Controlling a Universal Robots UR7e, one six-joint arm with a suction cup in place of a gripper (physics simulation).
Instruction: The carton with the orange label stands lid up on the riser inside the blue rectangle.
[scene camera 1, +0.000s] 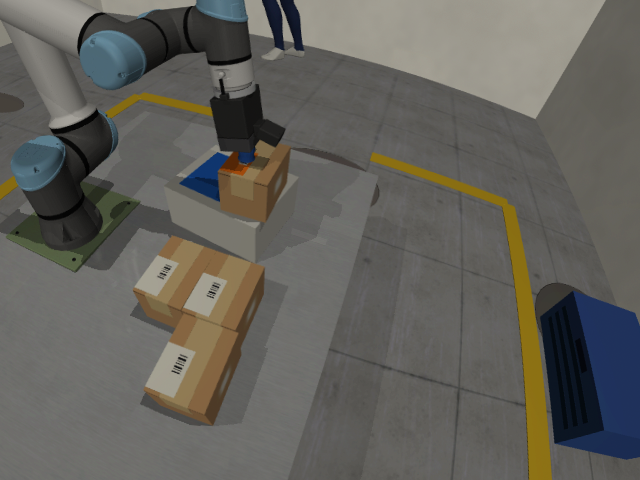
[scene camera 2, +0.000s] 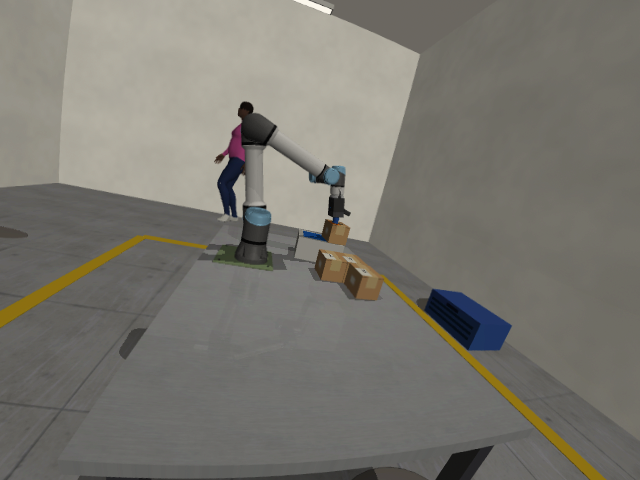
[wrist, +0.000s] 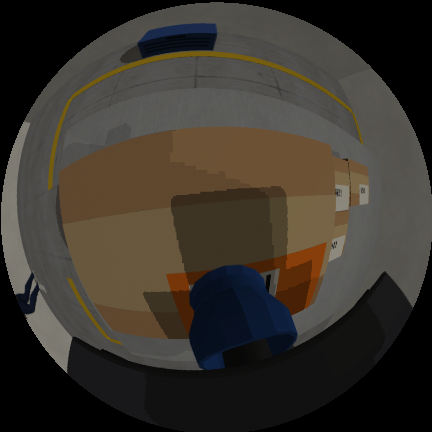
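Pixels of known places: end effector, tool point: (scene camera 1: 247, 162) (scene camera 2: 335, 224) (wrist: 226, 281); arm's base, origin of the base link: (scene camera 1: 73, 227) (scene camera 2: 251, 258).
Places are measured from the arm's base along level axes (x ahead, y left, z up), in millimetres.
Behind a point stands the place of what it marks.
The carton with the orange label (scene camera 1: 254, 190) @(x 466, y 78, z 195 mm) (scene camera 2: 336, 232) @(x 421, y 79, z 178 mm) (wrist: 132, 181) @(x 479, y 170, z 217 mm) stands lid up on the grey riser (scene camera 1: 207, 223) @(x 351, y 82, z 57 mm) (scene camera 2: 309, 251) @(x 303, y 93, z 47 mm). It covers the right part of the blue rectangle (scene camera 1: 202, 179) @(x 308, y 159, z 115 mm) (scene camera 2: 311, 234) @(x 329, y 209, z 115 mm), and its near corner comes close to the riser's front edge. The orange label (scene camera 1: 233, 169) @(x 415, y 97, z 218 mm) (wrist: 310, 261) @(x 431, y 97, z 218 mm) lies on the lid. My suction cup (scene camera 1: 247, 156) (scene camera 2: 336, 220) (wrist: 241, 310) is right over the label, at or just above the lid, with suction off.
Three cartons with white barcode labels (scene camera 1: 157, 281) @(x 343, y -116, z 98 mm) (scene camera 1: 223, 295) @(x 470, y -103, z 98 mm) (scene camera 1: 191, 368) @(x 470, y -244, z 97 mm) (scene camera 2: 364, 281) @(x 428, y -302, z 74 mm) lie on the mat in front of the riser. A blue crate (scene camera 1: 594, 371) (scene camera 2: 468, 320) (wrist: 177, 38) sits beyond the yellow floor line (scene camera 1: 522, 289). A person (scene camera 2: 232, 165) walks behind the arm's base (scene camera 1: 56, 216) @(x 34, y -44, z 95 mm).
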